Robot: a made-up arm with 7 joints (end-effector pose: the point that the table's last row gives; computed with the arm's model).
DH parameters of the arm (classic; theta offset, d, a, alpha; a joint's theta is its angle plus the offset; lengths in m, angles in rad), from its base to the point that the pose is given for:
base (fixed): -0.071 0 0 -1.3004
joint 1: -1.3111 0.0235 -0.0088 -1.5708
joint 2: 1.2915 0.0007 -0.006 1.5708
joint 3: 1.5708 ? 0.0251 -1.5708
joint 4: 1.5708 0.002 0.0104 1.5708
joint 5: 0 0.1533 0 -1.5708
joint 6: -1.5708 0 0.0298 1.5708
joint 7: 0 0.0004 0 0
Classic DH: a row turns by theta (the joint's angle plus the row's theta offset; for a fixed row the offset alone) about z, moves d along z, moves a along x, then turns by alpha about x.
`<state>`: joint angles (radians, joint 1 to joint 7).
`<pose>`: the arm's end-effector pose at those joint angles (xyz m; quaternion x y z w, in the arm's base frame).
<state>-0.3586 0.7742 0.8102 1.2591 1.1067 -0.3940 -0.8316</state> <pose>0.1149 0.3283 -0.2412 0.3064 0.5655 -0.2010 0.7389</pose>
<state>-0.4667 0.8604 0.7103 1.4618 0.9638 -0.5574 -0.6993</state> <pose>0.1309 0.3288 -0.2303 0.3208 0.4776 -0.1867 0.7963</pose>
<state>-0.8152 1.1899 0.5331 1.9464 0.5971 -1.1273 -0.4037</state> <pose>0.1483 0.3510 -0.1328 0.3857 0.1413 -0.0025 0.9118</pose>
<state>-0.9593 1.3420 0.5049 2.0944 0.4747 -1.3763 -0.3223</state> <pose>0.1369 0.3582 -0.0826 0.4181 -0.0254 0.0995 0.9026</pose>
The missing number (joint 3, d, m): -0.2206
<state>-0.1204 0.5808 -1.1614 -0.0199 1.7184 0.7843 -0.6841</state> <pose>0.0624 0.0035 -0.2931 0.8579 0.1652 -0.3354 0.3524</pose>
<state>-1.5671 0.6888 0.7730 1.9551 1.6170 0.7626 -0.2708</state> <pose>0.3493 0.1709 -0.0939 0.4014 0.6031 0.0629 0.6864</pose>
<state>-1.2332 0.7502 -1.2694 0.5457 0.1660 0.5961 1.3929</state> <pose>0.3460 0.0618 -0.1492 0.6752 -0.3665 0.3321 0.5472</pose>
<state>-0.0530 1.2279 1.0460 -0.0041 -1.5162 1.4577 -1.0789</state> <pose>0.1298 0.2922 0.0361 -0.2890 0.1786 -0.4845 0.8061</pose>
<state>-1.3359 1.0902 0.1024 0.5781 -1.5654 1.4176 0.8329</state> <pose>0.2921 0.2122 0.0920 -0.1320 0.3341 0.1263 0.9247</pose>
